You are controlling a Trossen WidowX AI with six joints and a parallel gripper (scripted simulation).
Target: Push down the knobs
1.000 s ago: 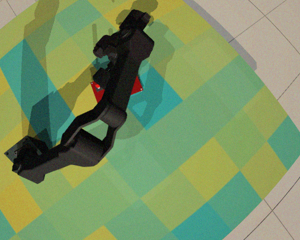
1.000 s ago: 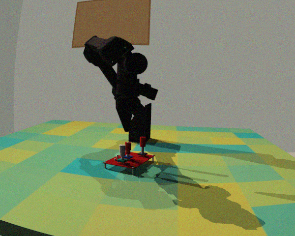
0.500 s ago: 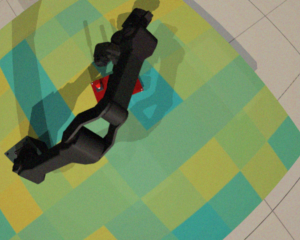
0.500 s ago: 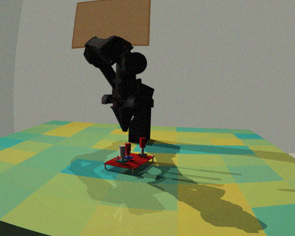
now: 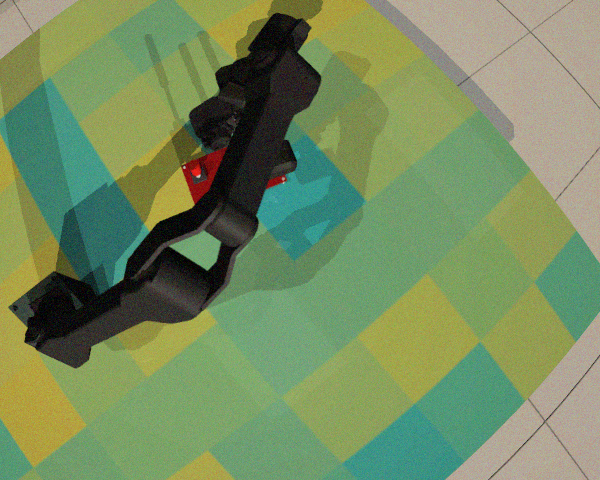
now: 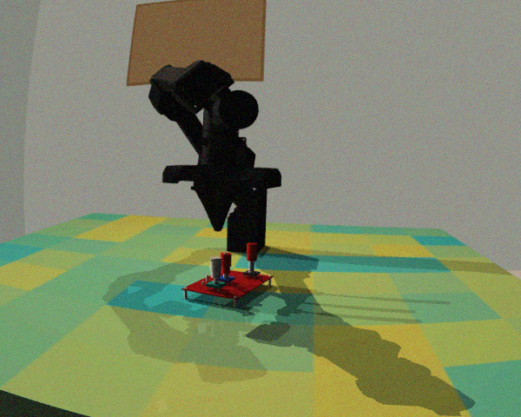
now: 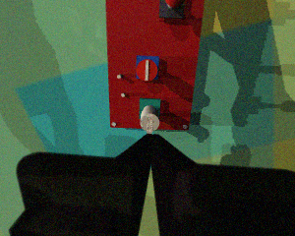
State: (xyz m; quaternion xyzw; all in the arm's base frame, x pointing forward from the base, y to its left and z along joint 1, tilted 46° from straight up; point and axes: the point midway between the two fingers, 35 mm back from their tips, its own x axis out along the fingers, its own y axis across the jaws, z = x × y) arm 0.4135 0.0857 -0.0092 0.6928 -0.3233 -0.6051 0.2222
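Now: the grey knob 1 cm ahead of my gripper tip and 6 cm below it. Round my gripper tip: red knob: 4 cm behind, 6 cm below.
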